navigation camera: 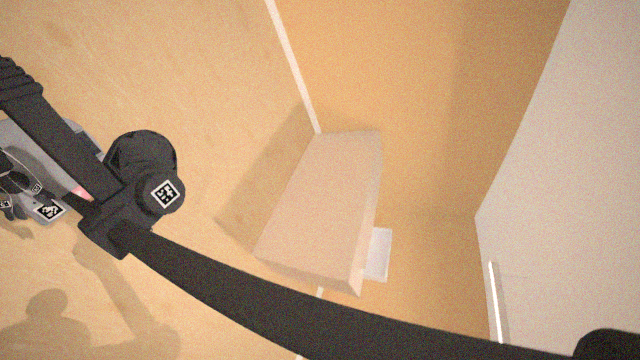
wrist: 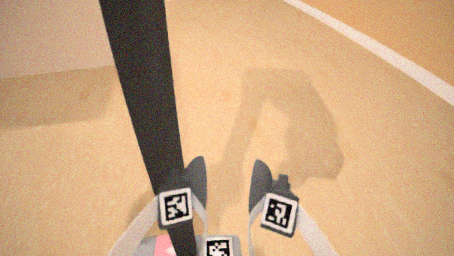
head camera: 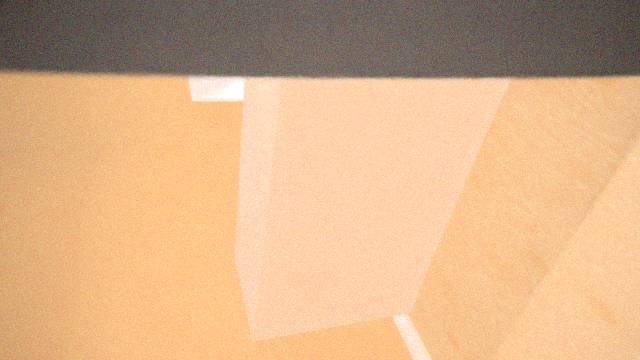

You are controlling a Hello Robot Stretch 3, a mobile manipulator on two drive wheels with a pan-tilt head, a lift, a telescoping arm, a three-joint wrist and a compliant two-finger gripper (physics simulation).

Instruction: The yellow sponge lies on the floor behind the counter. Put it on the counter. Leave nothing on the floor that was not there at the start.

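Pixels of known places: gripper, between the fingertips: (navigation camera: 38,211) (wrist: 228,176); robot's base, origin of its link: (navigation camera: 15,180).
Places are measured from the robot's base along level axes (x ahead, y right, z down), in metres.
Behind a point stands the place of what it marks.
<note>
The yellow sponge does not show in the head, navigation or wrist view. No thing that I can plainly tell to be the counter shows either. My gripper (wrist: 228,176) @(y -0.069, x 0.001, z -0.506 m) is in the lower middle of the wrist view. Its two dark fingertips stand apart with bare wooden floor visible between them, and it holds nothing. In the navigation view the gripper is at the far left edge, partly cut off beside the robot's base.
A pale, long box-shaped piece (head camera: 360,200) @(y -1.162, x -1.451, z -0.505 m) (navigation camera: 325,200) @(y -1.202, x -1.222, z -0.524 m) (wrist: 50,35) @(y -1.252, x -0.932, z -0.229 m) stands against the orange wall (head camera: 125,200) @(y -2.235, x -2.588, z -1.519 m) (navigation camera: 420,100) @(y -0.680, x -2.320, z -1.381 m). A small white panel (head camera: 217,90) @(y -2.764, x -2.083, z -0.877 m) (navigation camera: 379,255) @(y -2.970, x -1.753, z -0.893 m) is beside it. A light grey surface (navigation camera: 560,200) @(y -1.226, x -1.427, z -2.438 m) with a bar handle (navigation camera: 495,300) @(y -1.960, x -0.899, z -2.078 m) is at the right.
</note>
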